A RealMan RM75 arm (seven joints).
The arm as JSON. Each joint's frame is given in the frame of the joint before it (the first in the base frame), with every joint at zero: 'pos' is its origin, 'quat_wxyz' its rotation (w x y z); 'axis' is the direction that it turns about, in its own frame. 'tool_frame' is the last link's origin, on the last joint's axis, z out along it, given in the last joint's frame.
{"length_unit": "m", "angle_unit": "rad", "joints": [
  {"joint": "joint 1", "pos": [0.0, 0.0, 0.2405], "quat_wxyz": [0.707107, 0.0, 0.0, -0.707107], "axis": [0.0, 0.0, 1.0]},
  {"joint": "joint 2", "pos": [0.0, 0.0, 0.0], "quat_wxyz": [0.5, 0.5, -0.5, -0.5], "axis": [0.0, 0.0, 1.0]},
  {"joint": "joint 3", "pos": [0.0, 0.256, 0.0], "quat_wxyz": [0.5, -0.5, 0.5, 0.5], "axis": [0.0, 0.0, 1.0]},
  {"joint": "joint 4", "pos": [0.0, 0.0, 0.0], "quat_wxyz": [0.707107, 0.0, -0.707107, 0.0], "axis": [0.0, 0.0, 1.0]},
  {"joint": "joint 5", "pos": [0.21, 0.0, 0.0], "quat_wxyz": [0.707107, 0.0, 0.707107, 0.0], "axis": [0.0, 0.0, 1.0]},
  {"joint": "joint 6", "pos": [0.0, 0.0, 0.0], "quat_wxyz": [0.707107, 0.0, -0.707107, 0.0], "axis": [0.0, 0.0, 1.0]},
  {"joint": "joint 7", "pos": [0.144, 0.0, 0.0], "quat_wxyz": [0.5, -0.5, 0.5, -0.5], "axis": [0.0, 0.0, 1.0]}
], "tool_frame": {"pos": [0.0, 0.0, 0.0], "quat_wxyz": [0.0, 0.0, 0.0, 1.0]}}
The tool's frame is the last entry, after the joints.
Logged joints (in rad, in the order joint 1, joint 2, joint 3, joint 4, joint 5, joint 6, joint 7), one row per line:
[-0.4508 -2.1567 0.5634 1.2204 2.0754 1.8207 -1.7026]
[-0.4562 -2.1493 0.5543 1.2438 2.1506 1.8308 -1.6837]
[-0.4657 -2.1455 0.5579 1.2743 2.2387 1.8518 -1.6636]
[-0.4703 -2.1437 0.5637 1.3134 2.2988 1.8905 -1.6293]
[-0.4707 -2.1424 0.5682 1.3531 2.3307 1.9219 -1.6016]
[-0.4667 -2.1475 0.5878 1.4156 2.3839 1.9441 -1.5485]
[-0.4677 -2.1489 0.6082 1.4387 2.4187 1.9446 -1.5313]
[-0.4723 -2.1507 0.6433 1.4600 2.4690 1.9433 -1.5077]
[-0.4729 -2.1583 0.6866 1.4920 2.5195 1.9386 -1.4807]
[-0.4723 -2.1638 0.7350 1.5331 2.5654 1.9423 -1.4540]
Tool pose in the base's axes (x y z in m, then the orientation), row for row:
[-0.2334 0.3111 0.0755 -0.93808 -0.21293 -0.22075 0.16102]
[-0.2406 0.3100 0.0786 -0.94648 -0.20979 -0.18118 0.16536]
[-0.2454 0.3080 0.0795 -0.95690 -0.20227 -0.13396 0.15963]
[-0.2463 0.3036 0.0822 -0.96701 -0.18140 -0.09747 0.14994]
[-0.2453 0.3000 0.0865 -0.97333 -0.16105 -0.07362 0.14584]
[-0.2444 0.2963 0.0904 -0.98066 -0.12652 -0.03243 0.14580]
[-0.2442 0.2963 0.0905 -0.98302 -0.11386 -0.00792 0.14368]
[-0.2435 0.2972 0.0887 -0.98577 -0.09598 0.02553 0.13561]
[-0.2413 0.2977 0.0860 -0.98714 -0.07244 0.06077 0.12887]
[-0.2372 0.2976 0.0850 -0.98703 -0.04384 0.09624 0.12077]
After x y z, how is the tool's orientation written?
As a quaternion, x y z w.
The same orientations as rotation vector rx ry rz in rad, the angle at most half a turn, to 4 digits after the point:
[-2.6786 -0.6080 -0.6303]
[-2.6961 -0.5976 -0.5161]
[-2.7344 -0.5780 -0.3828]
[-2.7783 -0.5212 -0.2800]
[-2.8029 -0.4638 -0.2120]
[-2.8240 -0.3643 -0.0934]
[-2.8342 -0.3283 -0.0228]
[-2.8551 -0.2780 0.0739]
[-2.8700 -0.2106 0.1767]
[-2.8830 -0.1280 0.2811]

